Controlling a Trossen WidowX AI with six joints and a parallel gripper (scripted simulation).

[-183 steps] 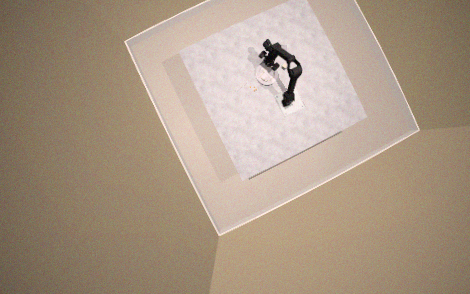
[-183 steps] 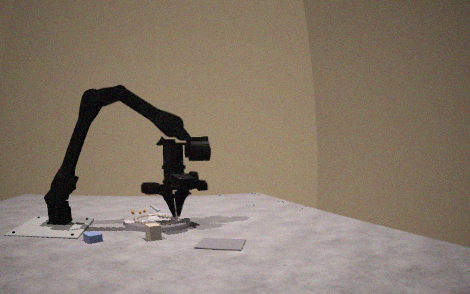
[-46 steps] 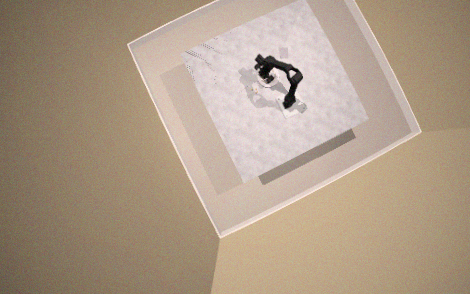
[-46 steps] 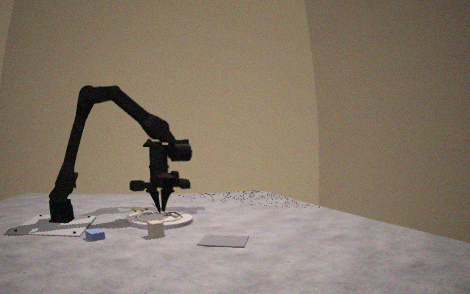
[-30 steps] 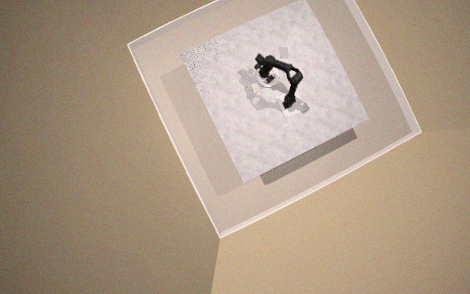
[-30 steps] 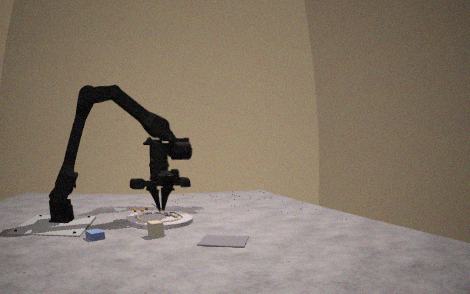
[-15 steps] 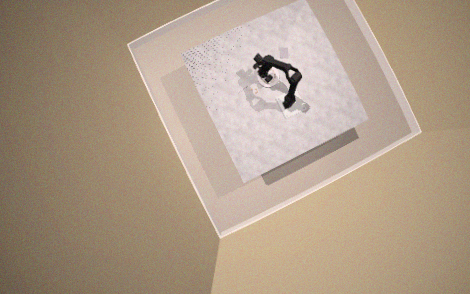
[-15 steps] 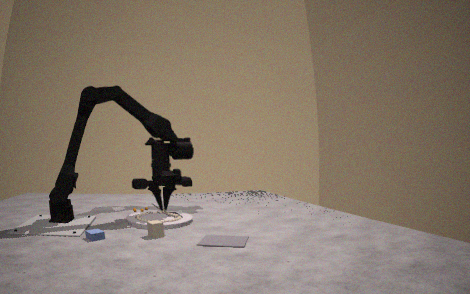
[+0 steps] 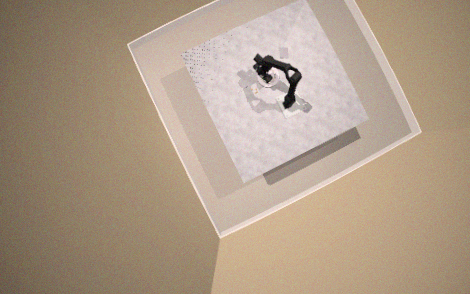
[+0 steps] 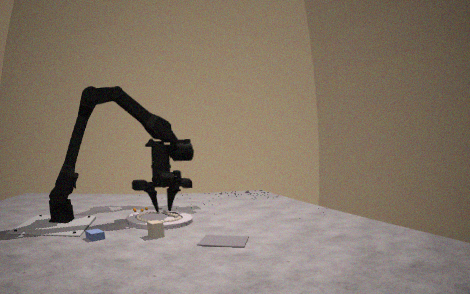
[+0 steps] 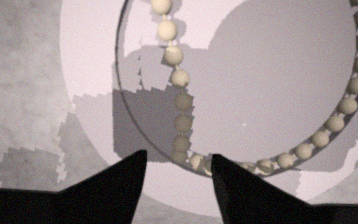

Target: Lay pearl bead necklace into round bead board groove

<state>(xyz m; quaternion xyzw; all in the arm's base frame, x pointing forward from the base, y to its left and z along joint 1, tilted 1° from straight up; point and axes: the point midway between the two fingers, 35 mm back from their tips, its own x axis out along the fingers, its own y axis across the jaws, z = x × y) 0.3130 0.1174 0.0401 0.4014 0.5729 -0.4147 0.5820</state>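
Now: gripper tip 60 mm to the left of the round bead board, 10 mm past it and 10 mm above it. From my gripper tip the other things lie so: flat grey plate: 290 mm to the right, 140 mm ahead, 20 mm below; cream cube: 230 mm to the right, 10 mm behind; blue block: 260 mm to the right, 160 mm behind, 10 mm below.
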